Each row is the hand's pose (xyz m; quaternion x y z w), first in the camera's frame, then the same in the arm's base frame.
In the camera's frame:
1: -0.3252 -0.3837 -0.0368 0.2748 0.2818 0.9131 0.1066
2: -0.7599 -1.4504 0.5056 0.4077 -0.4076 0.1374 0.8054
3: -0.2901 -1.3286 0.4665 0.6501 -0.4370 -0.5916 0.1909
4: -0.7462 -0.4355 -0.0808 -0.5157 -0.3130 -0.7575 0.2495
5: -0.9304 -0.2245 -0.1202 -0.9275 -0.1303 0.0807 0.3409
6: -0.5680 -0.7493 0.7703 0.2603 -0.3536 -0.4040 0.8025
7: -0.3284 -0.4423 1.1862 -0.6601 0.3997 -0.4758 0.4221
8: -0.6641 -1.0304 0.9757 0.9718 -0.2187 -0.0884 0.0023
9: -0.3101 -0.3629 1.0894 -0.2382 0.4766 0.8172 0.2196
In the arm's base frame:
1: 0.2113 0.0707 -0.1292 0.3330 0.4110 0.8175 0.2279
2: -0.3205 -0.6394 0.7840 0.2268 -0.3690 0.0984 0.8959
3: 0.1522 -0.6431 0.6673 0.5236 -0.5841 -0.5612 0.2641
4: -0.2139 0.1011 -0.1184 -0.6239 -0.3692 -0.6820 0.0967
5: -0.3612 0.3229 -0.2139 -0.9743 0.0010 0.1214 0.1898
6: 0.0313 0.0494 0.7714 0.0567 -0.3945 -0.4314 0.8094
7: 0.3817 0.4143 1.0336 -0.7056 0.4012 -0.5381 0.2273
8: -0.0815 -0.1215 1.0689 0.9226 -0.3279 -0.1064 0.1733
9: 0.3992 0.4519 0.9140 -0.1740 0.6439 0.7090 0.2289

